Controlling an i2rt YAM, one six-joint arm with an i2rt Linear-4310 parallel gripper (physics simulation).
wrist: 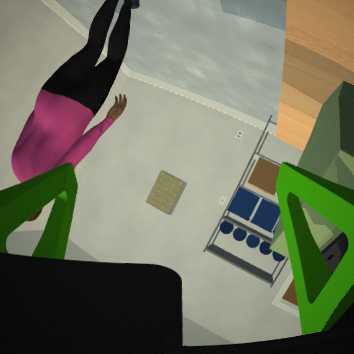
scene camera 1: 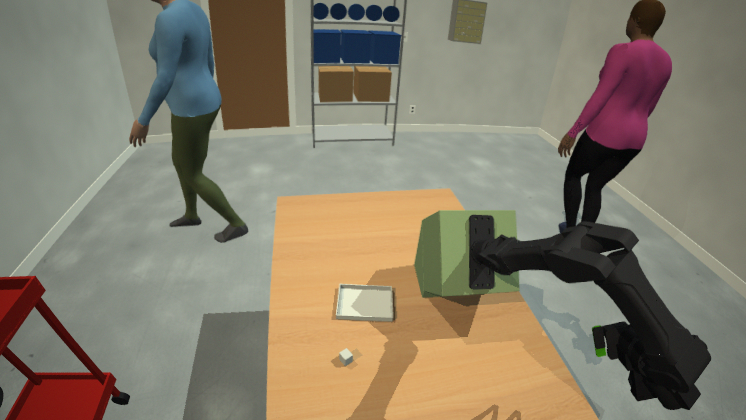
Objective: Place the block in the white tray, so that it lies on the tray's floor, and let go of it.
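Pixels of known places: gripper, fingertip midpoint: (wrist: 176, 173) (scene camera 1: 616, 324); arm's base, origin of the base link: (scene camera 1: 481, 251).
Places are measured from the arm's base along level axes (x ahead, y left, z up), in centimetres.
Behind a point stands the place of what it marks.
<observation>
The small pale grey block (scene camera 1: 346, 356) {x 36.2, y 17.3, z -21.8 cm} sits on the wooden table in front of the white tray, apart from it. The white tray (scene camera 1: 365, 318) {x 30.5, y 2.6, z -24.3 cm} is a shallow rectangle with low walls, and part of its floor is in shadow. My gripper (scene camera 1: 601, 341) (wrist: 176, 173) {x -24.5, y 29.3, z 2.7 cm} is off to the right of the table, far from the block and the tray. In the wrist view its two green fingers stand wide apart with no object between them. The block and the tray do not show in the wrist view.
A green pedestal (scene camera 1: 454, 250) {x 7.7, y -0.2, z 0.4 cm} (wrist: 322, 130) {x -11.2, y -9.2, z -15.0 cm} carries the arm's base on the table (scene camera 1: 313, 234) {x 49.4, y -38.8, z -25.3 cm}, right of the tray. A red cart (scene camera 1: 67, 333) stands at the left. One person (scene camera 1: 182, 62) is at the left back, another (scene camera 1: 626, 99) (wrist: 55, 125) at the right. A shelf unit (scene camera 1: 313, 122) stands behind.
</observation>
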